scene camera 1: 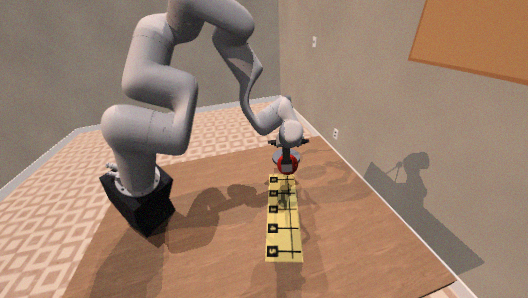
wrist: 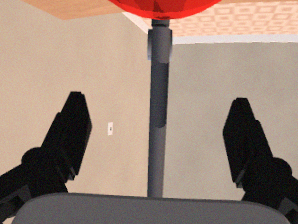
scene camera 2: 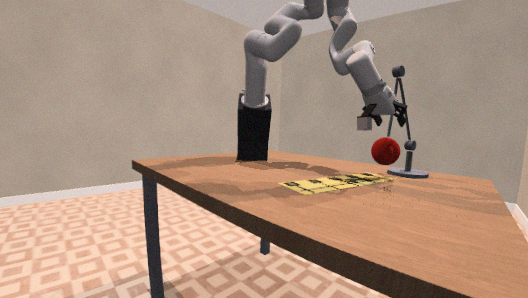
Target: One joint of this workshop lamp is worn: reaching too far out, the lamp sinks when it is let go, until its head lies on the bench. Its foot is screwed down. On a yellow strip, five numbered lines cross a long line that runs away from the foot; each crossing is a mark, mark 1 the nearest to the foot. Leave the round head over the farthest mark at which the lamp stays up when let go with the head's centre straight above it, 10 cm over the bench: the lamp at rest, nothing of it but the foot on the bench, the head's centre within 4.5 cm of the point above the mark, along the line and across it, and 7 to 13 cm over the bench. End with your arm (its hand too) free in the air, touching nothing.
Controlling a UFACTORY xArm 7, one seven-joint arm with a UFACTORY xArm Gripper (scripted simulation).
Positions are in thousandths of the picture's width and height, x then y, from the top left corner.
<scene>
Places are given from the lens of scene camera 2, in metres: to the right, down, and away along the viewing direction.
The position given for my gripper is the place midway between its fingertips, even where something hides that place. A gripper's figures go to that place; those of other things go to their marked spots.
my gripper (scene camera 2: 741, 414): 0.46, -0.09, 0.79
yellow strip (scene camera 2: 594, 626): 0.14, 0.11, 0.66
</scene>
